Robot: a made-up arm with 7 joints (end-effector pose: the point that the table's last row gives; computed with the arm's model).
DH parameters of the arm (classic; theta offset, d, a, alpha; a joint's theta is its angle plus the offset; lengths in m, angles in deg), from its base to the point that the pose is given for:
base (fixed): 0 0 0 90
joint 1: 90 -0.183 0 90
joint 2: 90 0 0 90
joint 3: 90 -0.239 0 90
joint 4: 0 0 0 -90
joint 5: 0 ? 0 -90
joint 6: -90 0 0 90
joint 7: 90 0 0 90
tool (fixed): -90 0 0 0
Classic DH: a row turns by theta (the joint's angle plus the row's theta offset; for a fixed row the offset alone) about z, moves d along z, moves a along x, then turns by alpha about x.
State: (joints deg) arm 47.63 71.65 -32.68 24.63 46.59 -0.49 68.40
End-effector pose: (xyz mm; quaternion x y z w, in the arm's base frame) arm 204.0 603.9 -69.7 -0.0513 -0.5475 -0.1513 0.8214
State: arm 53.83 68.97 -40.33 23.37 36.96 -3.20 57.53
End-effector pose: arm 225.5 593.4 -73.1 0.0538 -0.4988 -0.1712 0.8479
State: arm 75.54 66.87 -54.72 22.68 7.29 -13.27 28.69
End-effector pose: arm 259.2 580.4 -10.5 0.3957 -0.4557 -0.2705 0.7501
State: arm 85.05 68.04 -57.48 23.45 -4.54 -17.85 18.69
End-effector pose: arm 253.3 582.4 30.7 0.5158 -0.4602 -0.2933 0.6604
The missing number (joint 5, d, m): -0.245
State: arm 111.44 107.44 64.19 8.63 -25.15 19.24 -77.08
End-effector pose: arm -169.5 632.2 -49.4 -0.2350 -0.0345 -0.9713 0.0086
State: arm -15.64 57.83 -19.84 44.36 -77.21 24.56 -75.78
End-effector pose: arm 82.4 502.6 -303.2 0.6547 -0.2926 -0.6970 0.0052
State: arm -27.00 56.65 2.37 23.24 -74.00 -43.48 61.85
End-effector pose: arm -28.3 572.9 -268.2 -0.2814 0.4214 -0.6266 0.5920
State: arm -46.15 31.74 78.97 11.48 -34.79 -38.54 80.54
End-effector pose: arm -269.2 475.7 -271.6 -0.1989 -0.0941 -0.0393 0.9747
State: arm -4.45 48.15 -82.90 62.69 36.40 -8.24 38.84
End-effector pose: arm -3.9 300.6 -396.3 -0.4252 0.0092 -0.4236 0.7998
